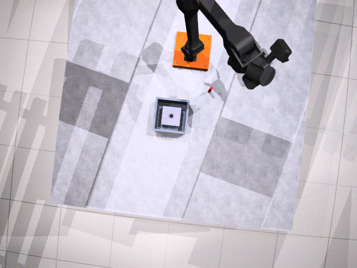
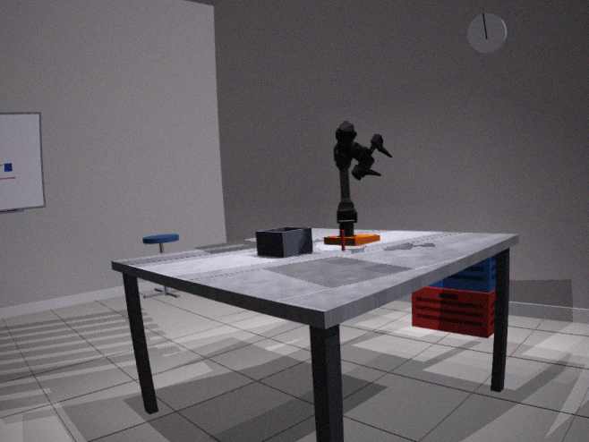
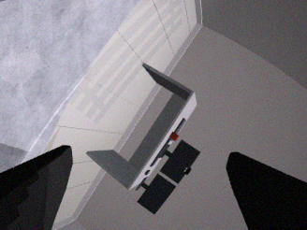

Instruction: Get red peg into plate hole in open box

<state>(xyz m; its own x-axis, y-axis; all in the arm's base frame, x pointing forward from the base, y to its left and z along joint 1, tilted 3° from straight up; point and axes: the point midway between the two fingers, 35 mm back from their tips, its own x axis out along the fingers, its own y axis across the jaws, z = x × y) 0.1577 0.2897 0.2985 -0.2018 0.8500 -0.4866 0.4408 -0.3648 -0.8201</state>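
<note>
My gripper tip is now 280 mm above the red peg, 200 mm to the left of it and 40 mm short of it. Round my gripper tip: white plate 390 mm to the right, 280 mm below, 180 mm ahead; then grey box 390 mm to the right, 300 mm below, 180 mm ahead.
</note>
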